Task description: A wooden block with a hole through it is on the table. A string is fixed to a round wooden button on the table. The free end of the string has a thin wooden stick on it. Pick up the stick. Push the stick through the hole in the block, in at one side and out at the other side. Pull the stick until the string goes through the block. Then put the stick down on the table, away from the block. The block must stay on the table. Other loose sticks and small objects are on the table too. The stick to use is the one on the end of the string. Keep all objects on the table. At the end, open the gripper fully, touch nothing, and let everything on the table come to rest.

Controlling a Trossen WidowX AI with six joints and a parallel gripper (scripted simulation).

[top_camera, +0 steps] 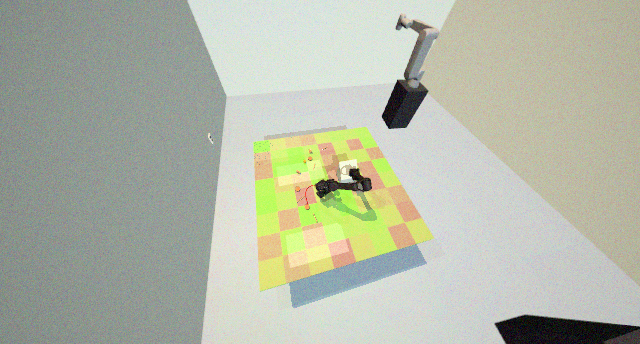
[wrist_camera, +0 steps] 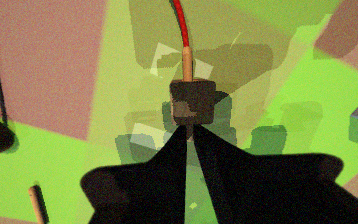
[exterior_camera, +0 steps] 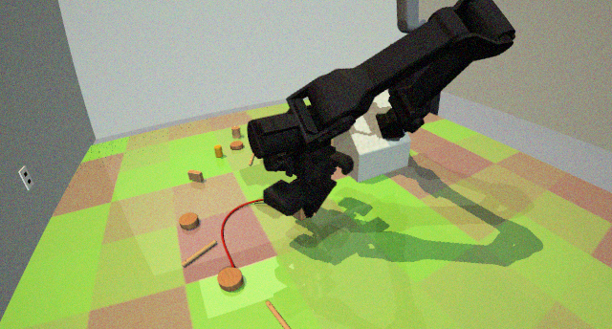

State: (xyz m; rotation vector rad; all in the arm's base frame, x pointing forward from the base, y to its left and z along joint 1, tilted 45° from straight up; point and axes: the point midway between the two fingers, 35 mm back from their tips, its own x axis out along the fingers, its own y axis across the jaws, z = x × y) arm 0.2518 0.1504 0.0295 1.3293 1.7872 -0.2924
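My gripper tip is now 20 mm short of the thin wooden stick and 40 mm to the left of it. The rest, counted from my gripper tip: round wooden button (170 mm ahead, 100 mm to the left); then small block (210 mm ahead, 250 mm to the right).
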